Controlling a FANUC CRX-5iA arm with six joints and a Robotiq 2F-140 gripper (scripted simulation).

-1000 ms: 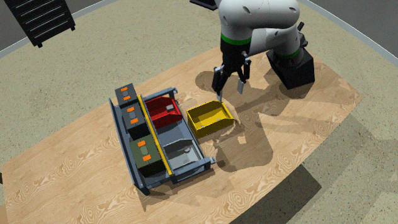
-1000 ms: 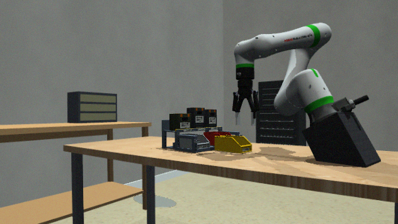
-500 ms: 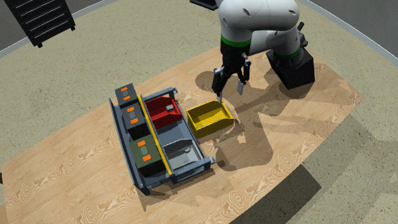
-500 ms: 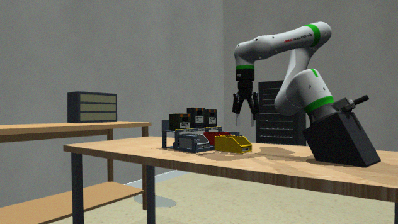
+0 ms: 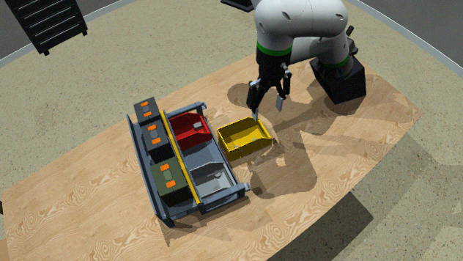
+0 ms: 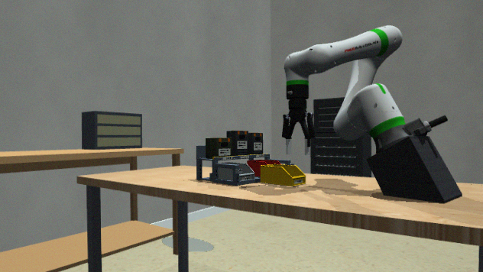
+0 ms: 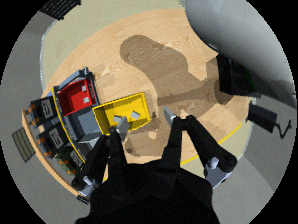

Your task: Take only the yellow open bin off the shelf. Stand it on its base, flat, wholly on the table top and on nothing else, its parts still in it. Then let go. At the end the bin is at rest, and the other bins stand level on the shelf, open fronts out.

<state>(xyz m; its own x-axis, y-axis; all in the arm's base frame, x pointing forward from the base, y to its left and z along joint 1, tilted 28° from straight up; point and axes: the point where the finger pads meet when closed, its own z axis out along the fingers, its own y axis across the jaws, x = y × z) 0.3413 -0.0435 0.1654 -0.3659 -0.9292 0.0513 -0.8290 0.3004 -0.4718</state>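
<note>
Now: hand 11 cm above the yellow open bin, 7 cm short of it and 3 cm to the left of it. From my hand the other things lie so: red bin (21 cm to the right, 20 cm ahead, 11 cm below); yellow rail (30 cm ahead, 13 cm to the right, 4 cm below); grey bin (29 cm ahead, 11 cm below, 1 cm to the right).
</note>
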